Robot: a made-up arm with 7 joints. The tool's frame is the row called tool.
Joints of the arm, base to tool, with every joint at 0 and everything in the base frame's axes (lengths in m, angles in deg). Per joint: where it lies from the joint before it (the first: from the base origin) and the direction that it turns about. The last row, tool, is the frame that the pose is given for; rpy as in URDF.
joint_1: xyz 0 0 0 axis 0.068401 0.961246 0.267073
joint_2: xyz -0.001 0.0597 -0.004 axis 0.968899 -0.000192 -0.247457
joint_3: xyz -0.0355 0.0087 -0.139 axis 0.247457 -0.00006 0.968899
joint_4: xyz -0.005 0 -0.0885 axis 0.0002 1 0.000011
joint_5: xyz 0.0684 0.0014 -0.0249 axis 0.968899 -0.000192 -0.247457
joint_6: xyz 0.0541 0 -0.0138 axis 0.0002 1 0.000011
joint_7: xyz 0.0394 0 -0.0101 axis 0.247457 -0.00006 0.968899
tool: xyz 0 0 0 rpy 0 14.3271 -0.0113
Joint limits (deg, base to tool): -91.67..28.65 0..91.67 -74.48..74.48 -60..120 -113..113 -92.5..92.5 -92.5..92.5
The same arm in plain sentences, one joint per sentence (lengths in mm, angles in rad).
The arm has seven revolute joints in a row. What follows holds with every joint at zero, and every direction is one of the base frame's.
Joint 1 is mounted at the same point as the base frame's origin and rotates about the direction (0.068403, 0.961235, 0.26711), from -1.5999 to 0.5 rad.
Joint 2 is mounted 1 mm along -x and 59.7 mm along +y and 4 mm along -z from joint 1 and rotates about the direction (0.968889, -0.0002, -0.247497), from 0 to 1.5999 rad.
Joint 3 is mounted 35.5 mm along -x and 8.7 mm along +y and 139 mm along -z from joint 2 and rotates about the direction (0.247497, -0.0001, 0.968889), from -1.2999 to 1.2999 rad.
Joint 4 is mounted 5 mm along -x and 88.5 mm along -z from joint 3 and rotates about the direction (0.0002, 1, 0), from -1.0472 to 2.0944 rad.
Joint 5 is mounted 68.4 mm along +x and 1.4 mm along +y and 24.9 mm along -z from joint 4 and rotates about the direction (0.968889, -0.0002, -0.247497), from -1.9722 to 1.9722 rad.
Joint 6 is mounted 54.1 mm along +x and 13.8 mm along -z from joint 5 and rotates about the direction (0.0002, 1, 0), from -1.6144 to 1.6144 rad.
Joint 7 is mounted 39.4 mm along +x and 10.1 mm along -z from joint 6 and rotates about the direction (0.247497, -0.0001, 0.968889), from -1.6144 to 1.6144 rad.
The tool frame, which is the frame that the pose is given for, is mounted at the same point as joint 7; its axes are the base frame's turned by roll 0, pitch 0.2501 and yaw -0.0002 rad (as in URDF: about the fixed x, then y, then z).

